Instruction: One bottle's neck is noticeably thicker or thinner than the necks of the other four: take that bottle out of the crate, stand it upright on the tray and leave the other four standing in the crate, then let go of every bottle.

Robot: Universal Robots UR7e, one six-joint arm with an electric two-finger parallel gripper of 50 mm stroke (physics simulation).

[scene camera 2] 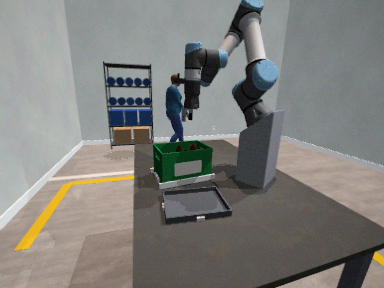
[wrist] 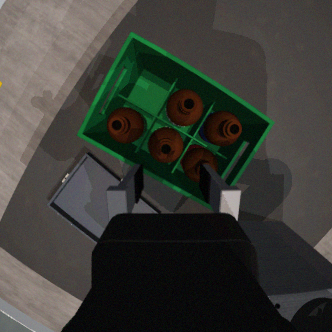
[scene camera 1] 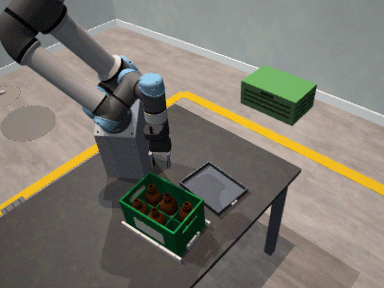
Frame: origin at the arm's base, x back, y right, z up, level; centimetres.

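Seen in the pictures: gripper, fingertip midpoint: [scene camera 2: 187, 120] [wrist: 171, 175] [scene camera 1: 161, 166]; arm's base, origin of the base link: [scene camera 2: 261, 121].
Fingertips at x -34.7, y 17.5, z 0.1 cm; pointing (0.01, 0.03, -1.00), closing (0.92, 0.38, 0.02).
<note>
Offsets run from my fingertips to a thing's middle. "*": to the spot under its first point. Level surfaces: height alone.
The open green crate {dx -0.3, dy +4.5, dz -23.1 cm} [scene camera 1: 176, 242] [scene camera 2: 167, 171] [wrist: 200, 76] holds five upright brown bottles in separate compartments: one {dx +7.8, dy -0.8, dz -23.3 cm} [scene camera 1: 152, 195] [wrist: 200, 160], one {dx -0.5, dy +0.4, dz -23.3 cm} [scene camera 1: 169, 204] [wrist: 166, 142], one {dx -9.7, dy +1.0, dz -23.3 cm} [scene camera 1: 186, 212] [wrist: 125, 125], one {dx +8.9, dy +8.0, dz -23.3 cm} [scene camera 1: 139, 206] [wrist: 222, 128] and one {dx +0.1, dy +8.8, dz -23.3 cm} [scene camera 1: 157, 216] [wrist: 185, 106]. The sixth compartment is empty. I cannot tell which neck differs. The dark tray {* dx -9.4, dy -21.6, dz -31.3 cm} [scene camera 1: 212, 189] [scene camera 2: 195, 202] [wrist: 82, 192] lies empty beside the crate. My gripper [scene camera 1: 161, 164] [scene camera 2: 187, 118] [wrist: 171, 175] is open and empty, above the crate's pedestal-side edge. Its right finger partly hides one bottle's neck in the wrist view.
White rails [scene camera 1: 150, 240] [scene camera 2: 187, 181] edge the crate's base. The arm's grey pedestal [scene camera 1: 122, 157] [scene camera 2: 256, 157] stands beyond the crate in scene camera 1. A closed green crate [scene camera 1: 280, 84] lies beyond the table {dz -31.9 cm} [scene camera 1: 60, 235] [scene camera 2: 280, 235]. A person [scene camera 2: 174, 107] and a shelf rack [scene camera 2: 127, 65] are behind the table.
</note>
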